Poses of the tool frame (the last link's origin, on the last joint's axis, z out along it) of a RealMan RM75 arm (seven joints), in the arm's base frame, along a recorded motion.
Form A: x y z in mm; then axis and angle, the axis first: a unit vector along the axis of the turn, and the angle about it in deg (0 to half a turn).
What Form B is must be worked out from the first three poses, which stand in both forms.
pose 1, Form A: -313, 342, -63, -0.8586, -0.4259, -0.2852, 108.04
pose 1, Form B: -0.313, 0.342, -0.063, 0.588, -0.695, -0.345, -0.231
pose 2, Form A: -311, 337, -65, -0.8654, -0.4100, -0.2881, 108.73
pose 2, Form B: -0.311, 0.337, -0.065, 0.583, -0.703, -0.333, -0.234
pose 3, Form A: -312, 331, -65, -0.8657, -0.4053, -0.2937, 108.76
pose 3, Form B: -0.312, 0.331, -0.065, 0.582, -0.704, -0.329, -0.239
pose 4, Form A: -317, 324, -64, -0.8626, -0.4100, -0.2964, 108.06
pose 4, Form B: -0.317, 0.324, -0.064, 0.587, -0.698, -0.332, -0.240
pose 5, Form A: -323, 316, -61, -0.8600, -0.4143, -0.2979, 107.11
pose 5, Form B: -0.323, 0.316, -0.061, 0.594, -0.692, -0.333, -0.240
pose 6, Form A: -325, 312, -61, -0.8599, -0.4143, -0.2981, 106.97
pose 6, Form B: -0.325, 0.312, -0.061, 0.595, -0.691, -0.333, -0.240
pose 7, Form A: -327, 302, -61, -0.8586, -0.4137, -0.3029, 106.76
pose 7, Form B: -0.327, 0.302, -0.061, 0.597, -0.689, -0.332, -0.243
